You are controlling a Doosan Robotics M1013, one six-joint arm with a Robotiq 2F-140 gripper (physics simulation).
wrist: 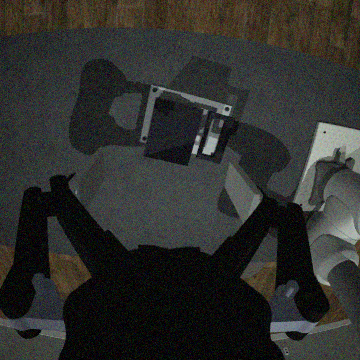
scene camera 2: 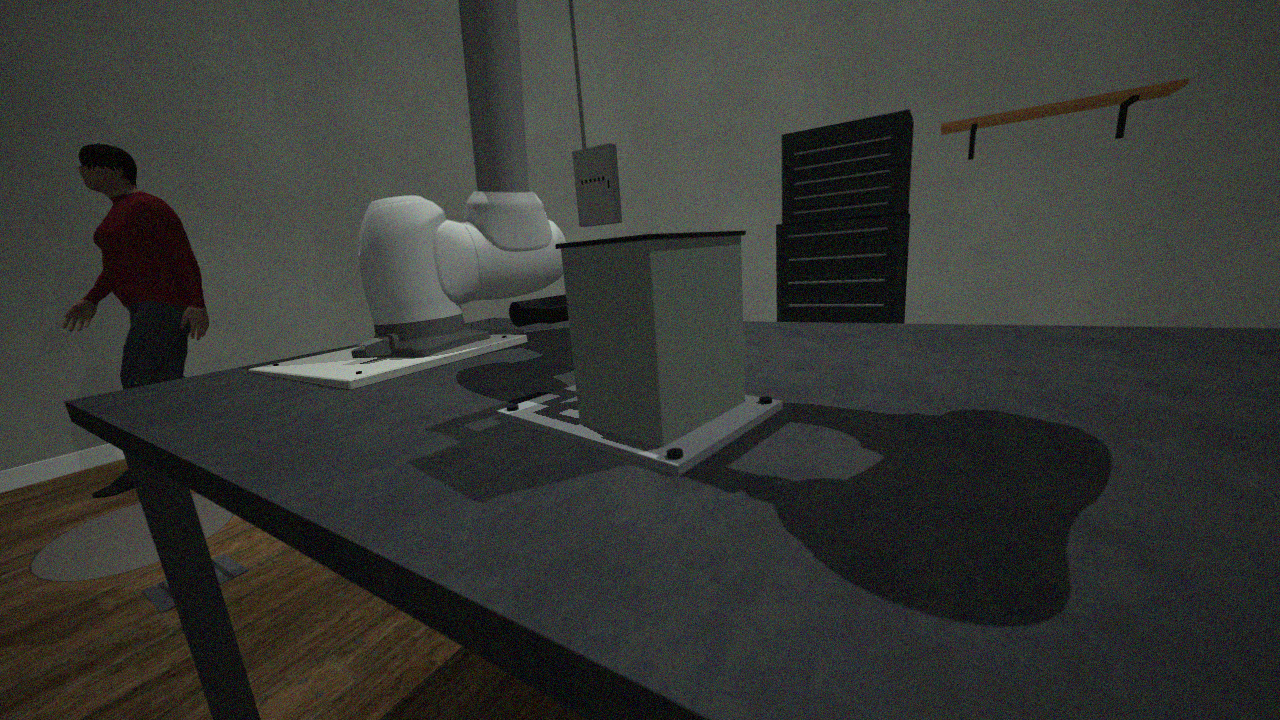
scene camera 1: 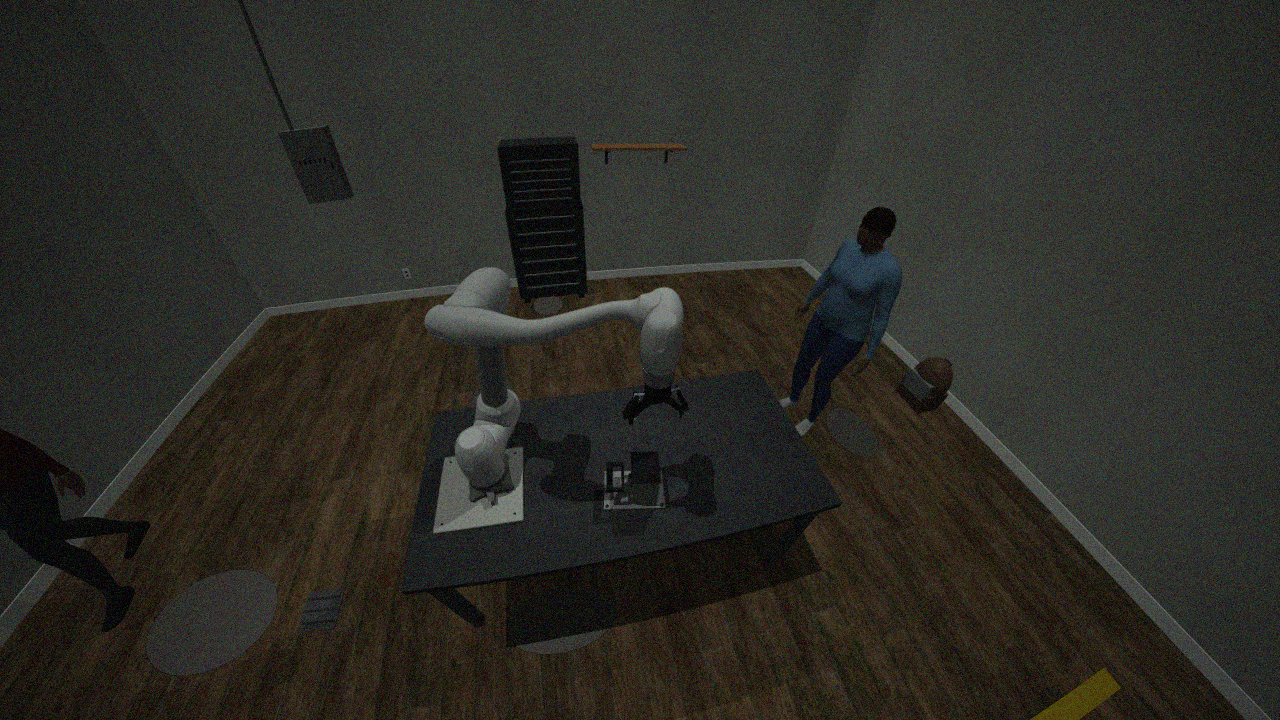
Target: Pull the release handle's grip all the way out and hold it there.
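Observation:
The release device is a box-shaped housing [scene camera 1: 644, 466] [scene camera 2: 653, 340] [wrist: 172, 134] with a dark top, on a pale plate [scene camera 1: 633, 507] [scene camera 2: 721, 436] [wrist: 148, 117] fixed to the table. The dark grip [scene camera 2: 537, 310] sticks out past the housing's robot-facing side in scene camera 2. A dark handle frame [scene camera 1: 614, 466] [wrist: 230, 131] shows beside the housing, toward the arm's base. How far the grip is out cannot be told. My gripper [scene camera 1: 657, 415] [wrist: 165, 169] is open and empty, high above the table and behind the device in scene camera 1. It does not show in scene camera 2.
The dark table [scene camera 1: 742, 420] [scene camera 2: 984, 358] [wrist: 50, 75] also carries the arm's white base plate [scene camera 1: 452, 501] [scene camera 2: 313, 369] [wrist: 312, 150]. A person in blue [scene camera 1: 857, 286] stands beyond its far right corner. A person in red [scene camera 2: 147, 241] stands on the arm's base side.

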